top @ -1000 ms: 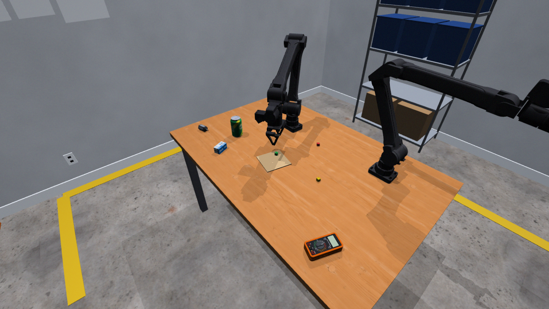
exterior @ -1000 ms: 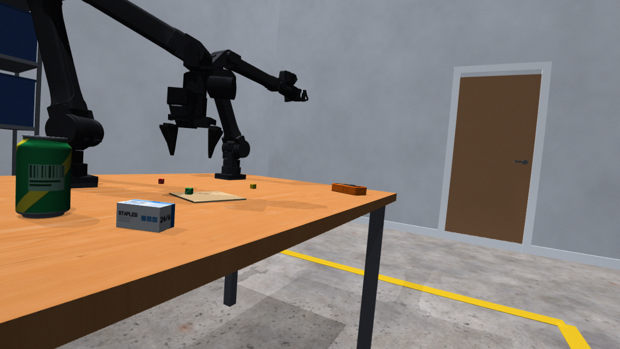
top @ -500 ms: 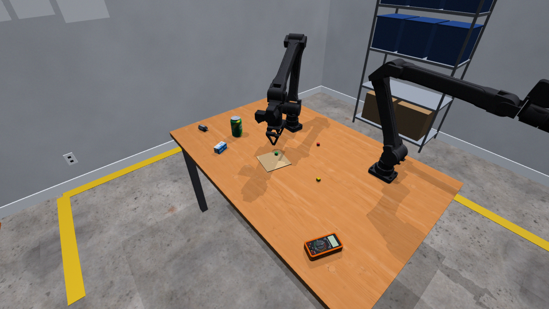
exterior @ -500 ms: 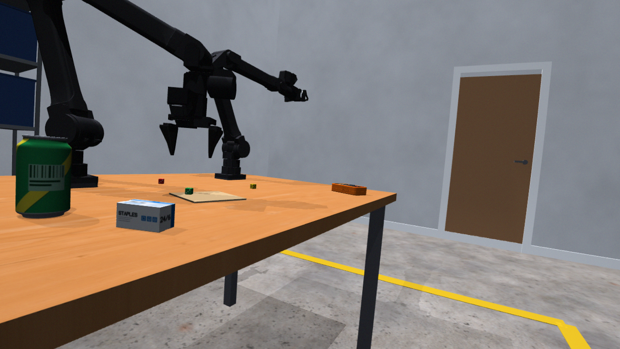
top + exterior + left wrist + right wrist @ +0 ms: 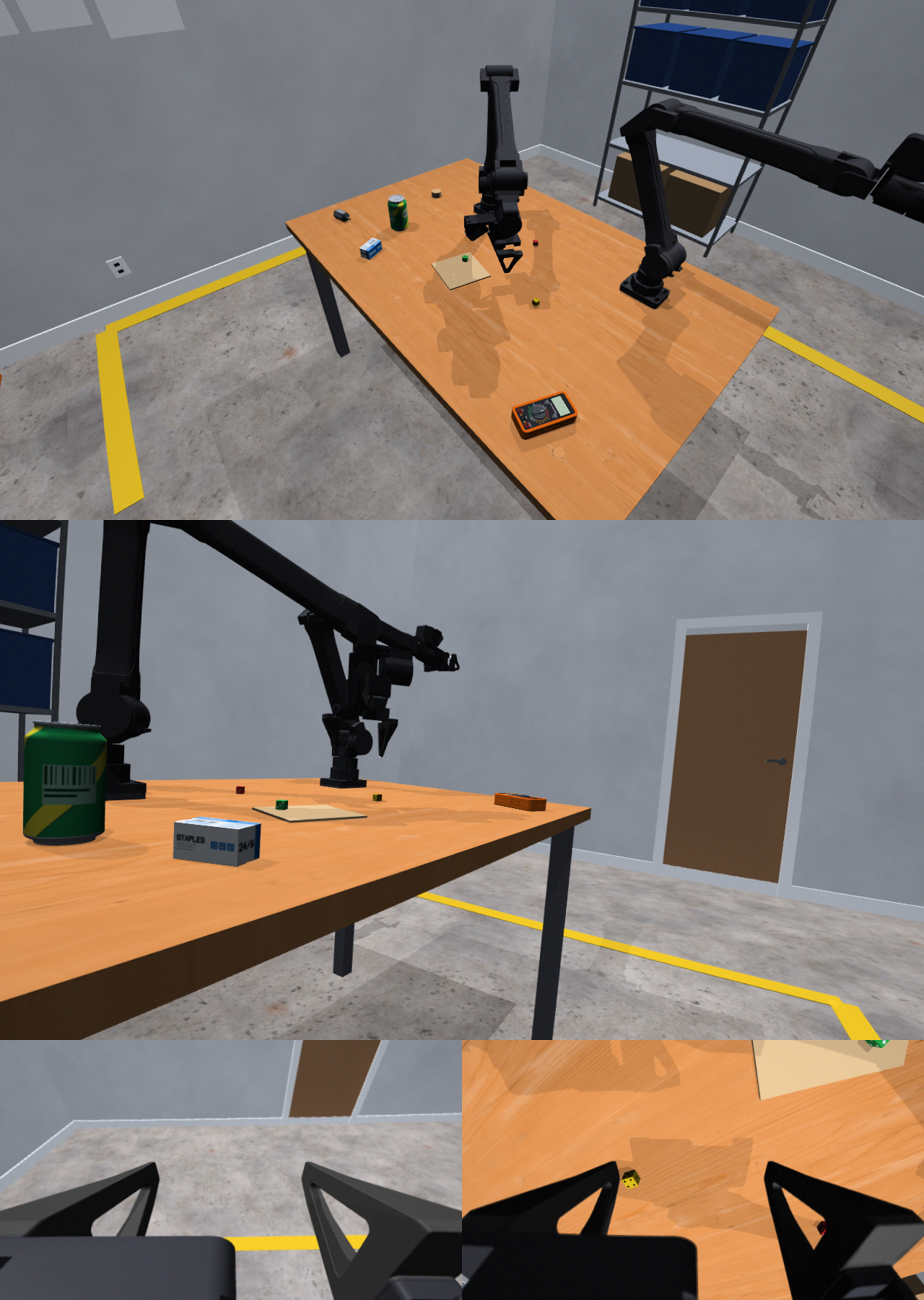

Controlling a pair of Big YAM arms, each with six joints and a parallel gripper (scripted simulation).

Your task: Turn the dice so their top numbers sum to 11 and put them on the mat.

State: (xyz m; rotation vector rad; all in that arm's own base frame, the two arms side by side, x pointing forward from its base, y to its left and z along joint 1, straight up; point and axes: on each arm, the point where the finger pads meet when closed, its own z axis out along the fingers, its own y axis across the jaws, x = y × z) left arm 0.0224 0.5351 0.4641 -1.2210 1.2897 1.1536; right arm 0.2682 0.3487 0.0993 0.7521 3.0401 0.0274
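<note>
Now: right hand 11 cm to the right of the yellow die, 10 cm above it and 3 cm past it. From my right hand the other things lie so: tan mat 15 cm to the right, 11 cm below, 2 cm ahead; then red die 26 cm behind, 10 cm below, 8 cm to the right; then green die 17 cm to the right, 10 cm below, 2 cm behind.
</note>
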